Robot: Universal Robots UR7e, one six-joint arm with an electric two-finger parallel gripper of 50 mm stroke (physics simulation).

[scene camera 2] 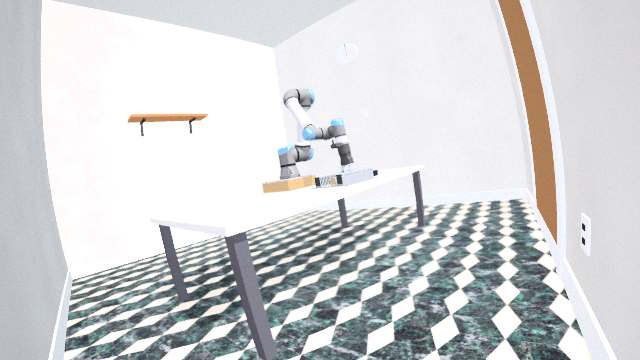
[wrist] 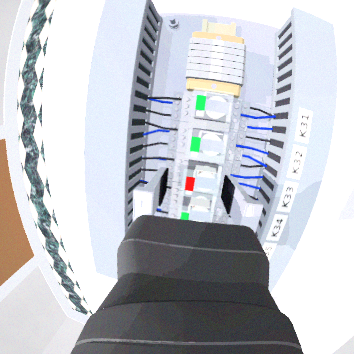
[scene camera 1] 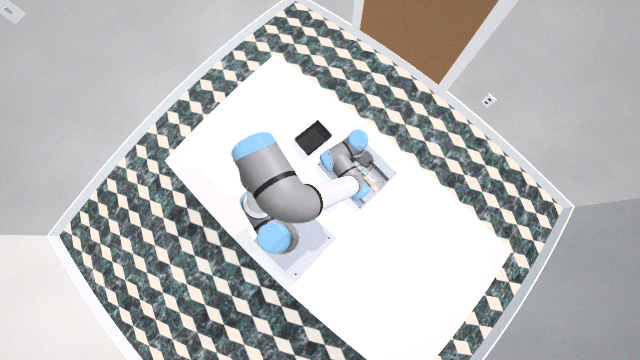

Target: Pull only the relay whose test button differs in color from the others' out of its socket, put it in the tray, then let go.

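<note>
The relay with the red test button sits in its socket, third from the top of the row in the wrist view. Relays with green buttons stand in the same row: two above it, and one below it, partly hidden by the gripper body. My gripper is open, with nothing held. Its fingers stand on either side of the row, around the level of the red-button relay and slightly toward the one below. The black tray lies beside the relay panel in scene camera 1; no relay shows in it.
The grey panel has slotted wire ducts on both sides of the row, with black and blue wires between. Beige-ended terminal blocks stand above the relays. Labels K31 to K34 run along the right duct. A tan box stands near the arm's base.
</note>
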